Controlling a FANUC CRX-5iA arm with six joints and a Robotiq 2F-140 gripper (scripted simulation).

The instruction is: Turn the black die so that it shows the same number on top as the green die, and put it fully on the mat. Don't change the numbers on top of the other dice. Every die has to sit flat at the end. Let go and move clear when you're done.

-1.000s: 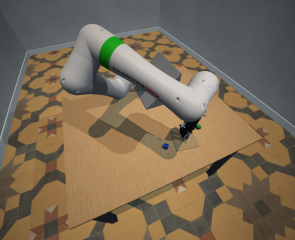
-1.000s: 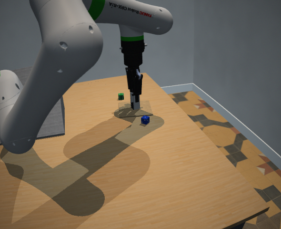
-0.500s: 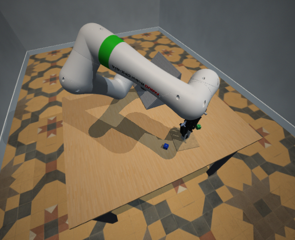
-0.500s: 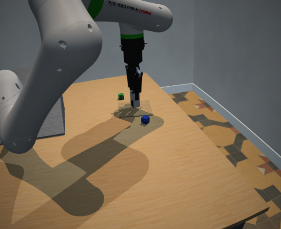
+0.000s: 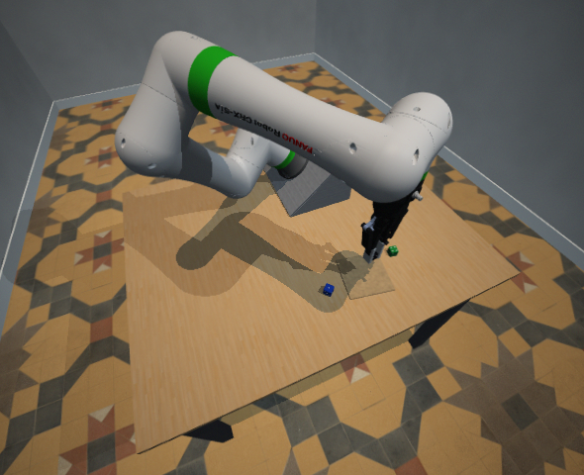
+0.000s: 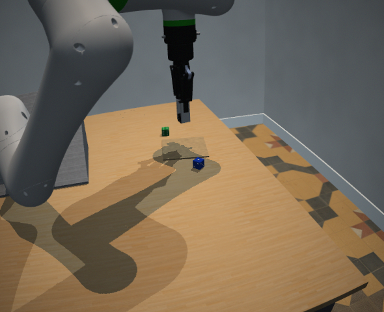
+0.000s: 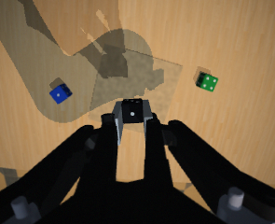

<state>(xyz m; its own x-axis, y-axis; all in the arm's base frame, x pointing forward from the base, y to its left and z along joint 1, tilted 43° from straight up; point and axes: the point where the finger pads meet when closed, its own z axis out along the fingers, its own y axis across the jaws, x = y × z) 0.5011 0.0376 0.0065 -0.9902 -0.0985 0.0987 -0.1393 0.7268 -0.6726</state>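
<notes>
Right now the tan mat is 13 cm below my hand. From my hand the other things lie so: black die: 2 cm below; then green die: 4 cm behind, 12 cm to the left, 12 cm below; then blue die: 1 cm ahead, 13 cm to the right, 12 cm below.
</notes>
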